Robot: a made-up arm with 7 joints.
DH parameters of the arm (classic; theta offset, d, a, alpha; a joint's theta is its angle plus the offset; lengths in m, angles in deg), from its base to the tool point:
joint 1: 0 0.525 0 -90
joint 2: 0 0 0 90
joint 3: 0 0.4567 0.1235 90
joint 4: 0 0 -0.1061 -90
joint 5: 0 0.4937 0 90
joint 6: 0 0 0.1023 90
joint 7: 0 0 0 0
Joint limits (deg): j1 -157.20..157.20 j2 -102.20..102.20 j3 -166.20..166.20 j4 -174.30..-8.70 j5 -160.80..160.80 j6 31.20..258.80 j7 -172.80..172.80
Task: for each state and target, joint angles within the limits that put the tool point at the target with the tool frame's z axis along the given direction. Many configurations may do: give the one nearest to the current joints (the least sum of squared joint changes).
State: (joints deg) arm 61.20 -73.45 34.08 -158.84 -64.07 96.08 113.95
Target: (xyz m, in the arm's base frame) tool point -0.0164 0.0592 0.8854 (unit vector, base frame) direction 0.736 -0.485 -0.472
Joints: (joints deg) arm 56.43 -99.50 10.47 -166.59 -53.25 77.50 113.95
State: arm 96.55 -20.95 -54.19 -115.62 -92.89 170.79 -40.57
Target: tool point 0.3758 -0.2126 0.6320 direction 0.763 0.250 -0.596
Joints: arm 58.65 -47.70 -90.49 -149.23 -115.58 178.39 -40.57
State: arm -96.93 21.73 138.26 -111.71 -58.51 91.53 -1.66
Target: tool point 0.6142 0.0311 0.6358 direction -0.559 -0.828 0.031
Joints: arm -114.62 -2.80 120.90 -132.25 -59.59 62.15 -1.66
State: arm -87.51 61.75 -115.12 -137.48 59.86 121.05 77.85
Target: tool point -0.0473 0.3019 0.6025 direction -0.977 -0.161 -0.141
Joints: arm -101.32 39.95 -161.03 -174.16 88.51 83.13 77.85
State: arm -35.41 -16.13 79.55 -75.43 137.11 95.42 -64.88
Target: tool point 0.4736 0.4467 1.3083 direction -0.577 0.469 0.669
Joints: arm -67.47 -15.86 91.07 -62.96 153.00 93.82 -64.88
